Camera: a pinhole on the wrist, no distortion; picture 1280 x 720 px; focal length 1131.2 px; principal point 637.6 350.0 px. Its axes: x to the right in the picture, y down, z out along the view. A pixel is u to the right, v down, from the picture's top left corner.
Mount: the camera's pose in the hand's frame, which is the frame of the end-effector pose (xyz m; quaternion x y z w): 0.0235 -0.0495 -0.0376 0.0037 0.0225 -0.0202 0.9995
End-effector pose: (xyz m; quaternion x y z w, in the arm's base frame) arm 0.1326 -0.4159 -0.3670 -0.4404 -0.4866 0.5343 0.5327
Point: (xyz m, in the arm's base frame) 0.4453 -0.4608 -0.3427
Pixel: behind the camera
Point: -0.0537 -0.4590 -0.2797
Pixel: 327.2 286.7
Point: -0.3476 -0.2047 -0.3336
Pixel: 1040.5 579.5
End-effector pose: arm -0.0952 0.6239 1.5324 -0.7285 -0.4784 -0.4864 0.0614
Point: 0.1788 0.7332 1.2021
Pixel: 92.4 529.2
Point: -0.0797 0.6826 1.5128
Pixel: 574.3 639.1
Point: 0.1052 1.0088 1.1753
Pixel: 520.9 76.7
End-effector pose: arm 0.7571 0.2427 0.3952 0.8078 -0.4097 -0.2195 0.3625
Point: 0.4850 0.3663 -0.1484
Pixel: outside the picture
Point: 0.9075 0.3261 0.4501
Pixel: behind the camera
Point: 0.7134 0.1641 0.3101
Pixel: 731.3 643.5
